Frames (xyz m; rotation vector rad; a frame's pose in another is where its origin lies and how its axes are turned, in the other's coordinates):
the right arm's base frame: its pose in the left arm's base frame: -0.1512 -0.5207 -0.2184 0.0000 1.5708 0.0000
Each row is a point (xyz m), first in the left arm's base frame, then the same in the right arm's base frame.
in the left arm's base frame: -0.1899 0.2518 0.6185
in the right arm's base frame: -0.8369 0.7725 -0.0387
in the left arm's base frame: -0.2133 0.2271 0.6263
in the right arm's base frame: -0.8447 0.7478 -0.0621
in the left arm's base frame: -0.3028 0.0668 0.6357
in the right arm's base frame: -0.8541 0.5875 -0.1516
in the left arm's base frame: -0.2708 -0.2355 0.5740
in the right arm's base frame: -0.7924 0.2852 -0.1196
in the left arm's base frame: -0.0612 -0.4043 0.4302
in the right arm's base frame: -0.6486 0.1164 0.0900
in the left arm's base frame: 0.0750 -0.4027 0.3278
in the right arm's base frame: -0.5462 0.1180 0.2262
